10 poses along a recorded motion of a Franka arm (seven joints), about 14 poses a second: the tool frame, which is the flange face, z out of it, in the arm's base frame.
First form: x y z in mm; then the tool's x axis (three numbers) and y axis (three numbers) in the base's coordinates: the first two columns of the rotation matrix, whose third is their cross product.
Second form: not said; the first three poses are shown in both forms.
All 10 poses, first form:
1: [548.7 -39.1 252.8 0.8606 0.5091 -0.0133 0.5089 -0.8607 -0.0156]
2: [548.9 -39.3 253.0 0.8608 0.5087 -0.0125 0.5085 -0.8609 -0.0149]
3: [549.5 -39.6 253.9 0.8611 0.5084 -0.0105 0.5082 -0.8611 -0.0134]
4: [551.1 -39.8 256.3 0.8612 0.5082 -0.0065 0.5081 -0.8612 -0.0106]
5: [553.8 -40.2 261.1 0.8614 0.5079 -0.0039 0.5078 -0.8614 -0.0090]
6: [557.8 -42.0 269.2 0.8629 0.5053 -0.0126 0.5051 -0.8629 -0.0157]
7: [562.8 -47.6 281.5 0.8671 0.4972 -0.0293 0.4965 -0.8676 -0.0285]
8: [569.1 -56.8 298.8 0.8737 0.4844 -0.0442 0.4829 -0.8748 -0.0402]
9: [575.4 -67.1 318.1 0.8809 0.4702 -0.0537 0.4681 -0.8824 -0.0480]
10: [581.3 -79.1 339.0 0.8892 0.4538 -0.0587 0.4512 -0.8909 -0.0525]
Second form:
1: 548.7 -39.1 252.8; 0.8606 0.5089 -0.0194; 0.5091 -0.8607 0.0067; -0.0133 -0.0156 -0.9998
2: 548.9 -39.3 253.0; 0.8608 0.5085 -0.0183; 0.5087 -0.8609 0.0065; -0.0125 -0.0149 -0.9997
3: 549.5 -39.6 253.9; 0.8611 0.5082 -0.0159; 0.5084 -0.8611 0.0062; -0.0105 -0.0134 -0.9999
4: 551.1 -39.8 256.3; 0.8612 0.5081 -0.0110; 0.5082 -0.8612 0.0058; -0.0065 -0.0106 -0.9999
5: 553.8 -40.2 261.1; 0.8614 0.5078 -0.0079; 0.5079 -0.8614 0.0058; -0.0039 -0.0090 -0.9999
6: 557.8 -42.0 269.2; 0.8629 0.5051 -0.0188; 0.5053 -0.8629 0.0072; -0.0126 -0.0157 -0.9998
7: 562.8 -47.6 281.5; 0.8671 0.4965 -0.0396; 0.4972 -0.8676 0.0102; -0.0293 -0.0285 -0.9992
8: 569.1 -56.8 298.8; 0.8737 0.4829 -0.0581; 0.4844 -0.8748 0.0138; -0.0442 -0.0402 -0.9982
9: 575.4 -67.1 318.1; 0.8809 0.4681 -0.0700; 0.4702 -0.8824 0.0171; -0.0537 -0.0480 -0.9974
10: 581.3 -79.1 339.0; 0.8892 0.4512 -0.0761; 0.4538 -0.8909 0.0202; -0.0587 -0.0525 -0.9969
